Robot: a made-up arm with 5 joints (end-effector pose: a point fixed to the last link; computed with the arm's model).
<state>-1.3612 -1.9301 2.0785 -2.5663 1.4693</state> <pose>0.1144 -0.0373 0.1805 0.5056 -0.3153 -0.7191 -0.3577</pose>
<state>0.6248 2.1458 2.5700 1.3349 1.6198</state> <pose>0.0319 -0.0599 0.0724 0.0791 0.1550 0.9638 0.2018</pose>
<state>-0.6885 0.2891 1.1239 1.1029 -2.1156</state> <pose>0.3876 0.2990 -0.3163 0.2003 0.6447 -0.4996 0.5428</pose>
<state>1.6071 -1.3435 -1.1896 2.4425 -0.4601</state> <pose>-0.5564 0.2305 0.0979 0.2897 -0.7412 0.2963 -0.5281</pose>
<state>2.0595 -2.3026 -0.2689 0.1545 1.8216</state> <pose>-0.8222 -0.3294 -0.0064 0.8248 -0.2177 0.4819 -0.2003</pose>
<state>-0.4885 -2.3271 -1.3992 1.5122 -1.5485</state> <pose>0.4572 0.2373 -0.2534 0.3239 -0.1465 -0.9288 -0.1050</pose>
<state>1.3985 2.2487 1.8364 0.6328 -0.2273</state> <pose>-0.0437 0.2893 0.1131 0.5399 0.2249 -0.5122 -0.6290</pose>
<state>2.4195 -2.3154 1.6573 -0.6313 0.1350</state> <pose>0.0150 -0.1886 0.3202 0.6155 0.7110 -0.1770 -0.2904</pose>
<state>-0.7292 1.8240 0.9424 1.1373 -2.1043</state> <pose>0.5633 0.2144 0.0523 0.0944 0.0956 -0.1963 0.9713</pose>
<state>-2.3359 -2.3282 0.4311 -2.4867 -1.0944</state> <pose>0.3959 -0.3904 0.1758 0.6606 0.3722 -0.6396 -0.1263</pose>
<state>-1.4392 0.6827 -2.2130 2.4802 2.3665</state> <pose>0.2989 0.1395 0.1694 0.7016 -0.4127 0.3574 0.4580</pose>
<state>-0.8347 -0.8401 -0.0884 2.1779 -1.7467</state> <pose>0.4639 0.3880 0.0220 0.1439 0.1738 -0.9196 0.3217</pose>
